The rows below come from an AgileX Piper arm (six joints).
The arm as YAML. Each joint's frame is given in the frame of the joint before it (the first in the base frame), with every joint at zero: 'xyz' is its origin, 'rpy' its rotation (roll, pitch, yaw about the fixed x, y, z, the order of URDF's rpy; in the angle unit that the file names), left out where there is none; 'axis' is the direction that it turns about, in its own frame. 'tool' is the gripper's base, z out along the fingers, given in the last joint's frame.
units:
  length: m
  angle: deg
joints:
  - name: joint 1
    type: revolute
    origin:
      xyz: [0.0, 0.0, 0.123]
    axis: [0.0, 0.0, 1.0]
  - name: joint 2
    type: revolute
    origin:
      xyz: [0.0, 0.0, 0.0]
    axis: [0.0, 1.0, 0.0]
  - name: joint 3
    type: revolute
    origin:
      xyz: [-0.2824, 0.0, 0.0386]
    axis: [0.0, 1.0, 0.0]
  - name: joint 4
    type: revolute
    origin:
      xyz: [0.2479, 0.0, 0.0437]
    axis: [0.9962, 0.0, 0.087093]
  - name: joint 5
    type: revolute
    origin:
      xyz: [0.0, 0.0, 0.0]
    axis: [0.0, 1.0, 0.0]
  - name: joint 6
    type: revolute
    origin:
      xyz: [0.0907, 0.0, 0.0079]
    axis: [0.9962, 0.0, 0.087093]
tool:
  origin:
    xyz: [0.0, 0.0, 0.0]
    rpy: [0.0, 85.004, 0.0]
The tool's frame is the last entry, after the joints.
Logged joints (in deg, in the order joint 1, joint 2, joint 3, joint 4, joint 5, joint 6), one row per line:
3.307 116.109 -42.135 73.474 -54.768 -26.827
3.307 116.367 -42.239 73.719 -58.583 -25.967
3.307 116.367 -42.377 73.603 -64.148 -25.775
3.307 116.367 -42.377 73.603 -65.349 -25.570
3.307 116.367 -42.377 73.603 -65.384 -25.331
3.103 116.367 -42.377 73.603 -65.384 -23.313
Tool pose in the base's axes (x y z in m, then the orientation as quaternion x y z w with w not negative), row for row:
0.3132 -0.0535 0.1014 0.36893 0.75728 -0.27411 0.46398
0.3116 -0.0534 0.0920 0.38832 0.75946 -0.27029 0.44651
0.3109 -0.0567 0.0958 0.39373 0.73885 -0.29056 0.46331
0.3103 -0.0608 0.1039 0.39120 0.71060 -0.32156 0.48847
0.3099 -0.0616 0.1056 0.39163 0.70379 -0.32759 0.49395
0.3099 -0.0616 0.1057 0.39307 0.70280 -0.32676 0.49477
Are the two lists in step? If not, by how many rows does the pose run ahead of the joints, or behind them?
The pose runs 1 row behind the joints: the pose in row i belongs to the joints in row i - 1.
